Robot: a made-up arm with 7 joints.
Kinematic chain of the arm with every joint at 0, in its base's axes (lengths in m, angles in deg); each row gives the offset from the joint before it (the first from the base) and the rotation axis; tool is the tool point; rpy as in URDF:
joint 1: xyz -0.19 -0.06 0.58 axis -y
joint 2: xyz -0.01 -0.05 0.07 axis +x
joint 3: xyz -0.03 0 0.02 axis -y
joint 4: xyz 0.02 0 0.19 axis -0.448 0.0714 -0.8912
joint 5: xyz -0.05 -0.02 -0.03 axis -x
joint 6: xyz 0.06 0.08 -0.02 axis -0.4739 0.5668 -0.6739
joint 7: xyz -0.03 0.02 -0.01 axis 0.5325 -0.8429 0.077
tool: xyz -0.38 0.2 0.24 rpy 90 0 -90
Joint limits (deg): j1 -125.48..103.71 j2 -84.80..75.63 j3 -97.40..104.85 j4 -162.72..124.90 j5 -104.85..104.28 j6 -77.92..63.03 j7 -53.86..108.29
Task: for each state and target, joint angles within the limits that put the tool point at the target. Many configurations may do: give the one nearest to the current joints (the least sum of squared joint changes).
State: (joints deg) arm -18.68 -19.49 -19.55 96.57 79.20 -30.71 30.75
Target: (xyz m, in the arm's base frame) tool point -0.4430 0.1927 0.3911
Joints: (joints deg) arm -11.06 -42.89 -11.78 95.71 78.75 -21.67 35.29
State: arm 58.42 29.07 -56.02 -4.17 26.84 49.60 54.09
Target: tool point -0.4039 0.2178 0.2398
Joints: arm 80.37 13.50 -41.21 4.81 47.73 61.75 58.66
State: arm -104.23 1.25 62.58 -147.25 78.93 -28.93 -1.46
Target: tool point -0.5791 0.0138 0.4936
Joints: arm -73.96 20.68 83.17 -128.90 75.02 24.41 -34.36
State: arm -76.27 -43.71 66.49 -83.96 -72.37 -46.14 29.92
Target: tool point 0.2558 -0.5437 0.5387
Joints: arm -111.22 -17.49 53.97 -86.32 -76.23 0.91 9.85
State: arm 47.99 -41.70 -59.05 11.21 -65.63 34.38 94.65
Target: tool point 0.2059 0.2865 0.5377
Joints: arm 49.41 -67.54 -75.40 32.19 -68.21 41.02 103.15
